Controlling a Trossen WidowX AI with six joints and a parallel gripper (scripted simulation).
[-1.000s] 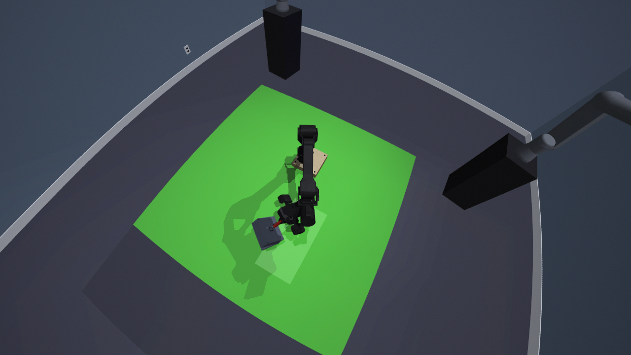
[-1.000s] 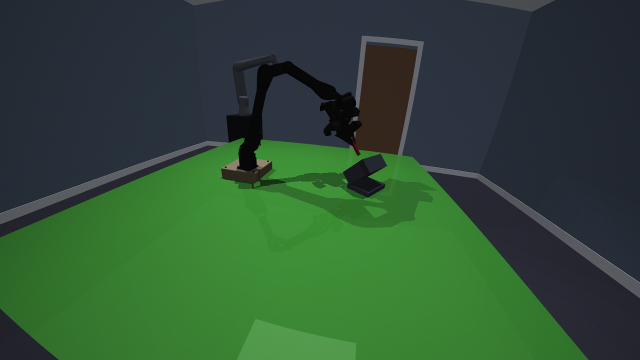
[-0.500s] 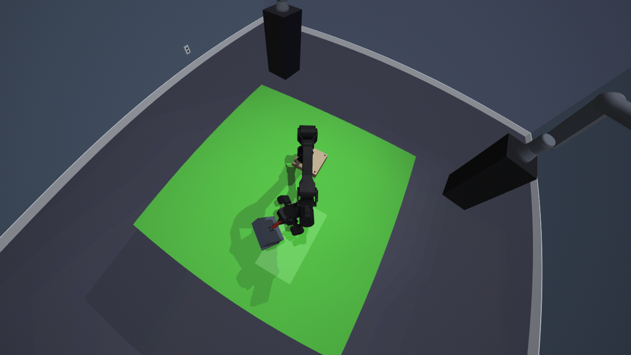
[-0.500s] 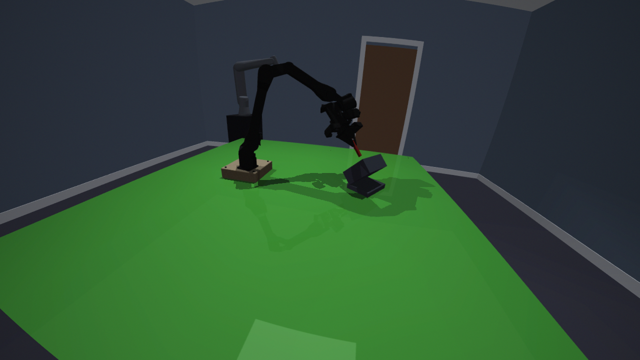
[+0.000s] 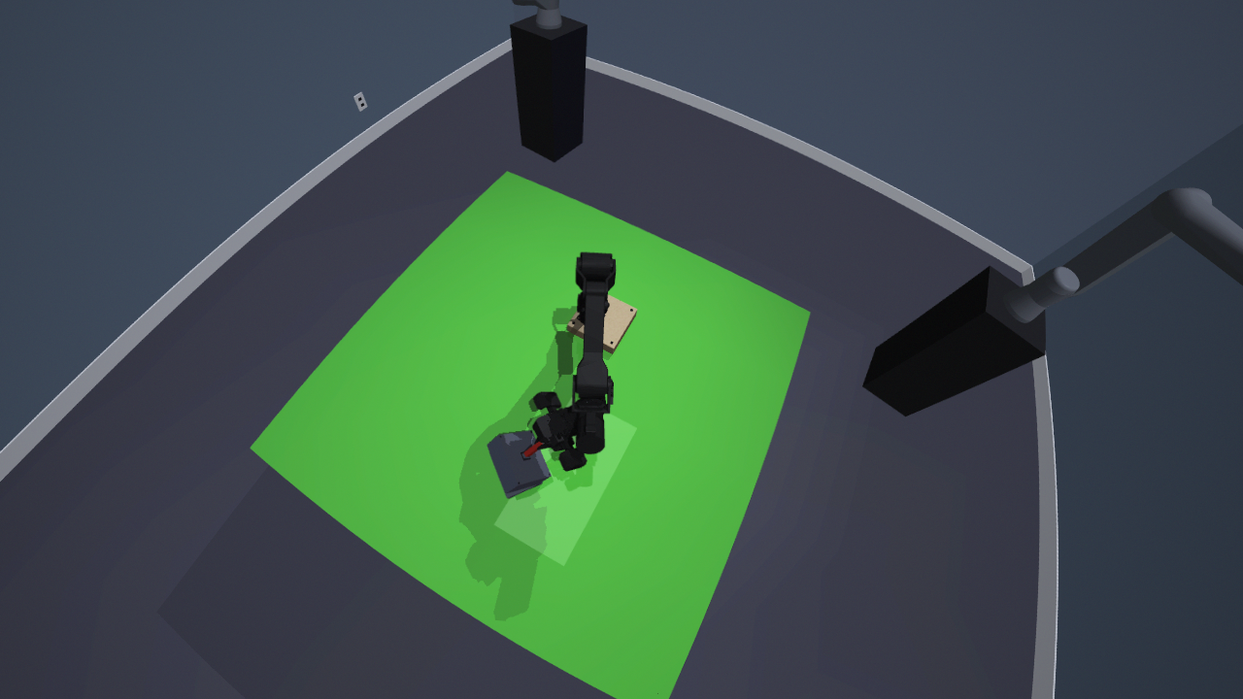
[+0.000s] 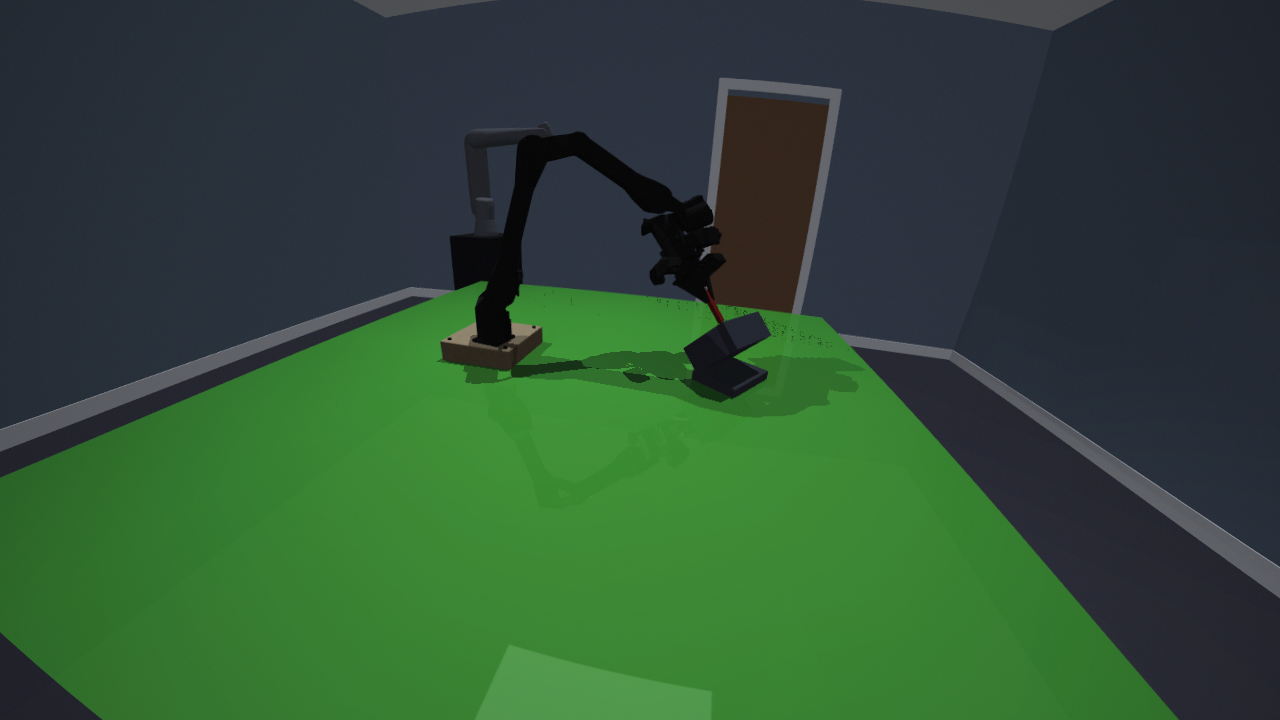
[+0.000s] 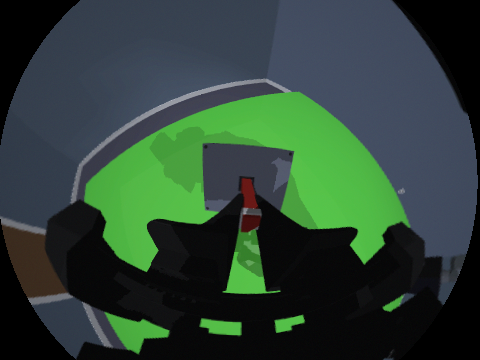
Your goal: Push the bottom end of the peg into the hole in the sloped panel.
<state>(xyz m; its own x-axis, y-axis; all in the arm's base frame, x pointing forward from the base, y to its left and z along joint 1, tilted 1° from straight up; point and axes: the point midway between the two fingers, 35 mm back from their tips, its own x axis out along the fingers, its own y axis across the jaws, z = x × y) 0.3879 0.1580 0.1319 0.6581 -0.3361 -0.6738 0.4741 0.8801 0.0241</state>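
The grey sloped panel lies 7 cm below my gripper tip, 5 cm ahead of it and 3 cm to the right of it. The rest, counted from my gripper tip: red peg: 1 cm behind, 1 cm above.
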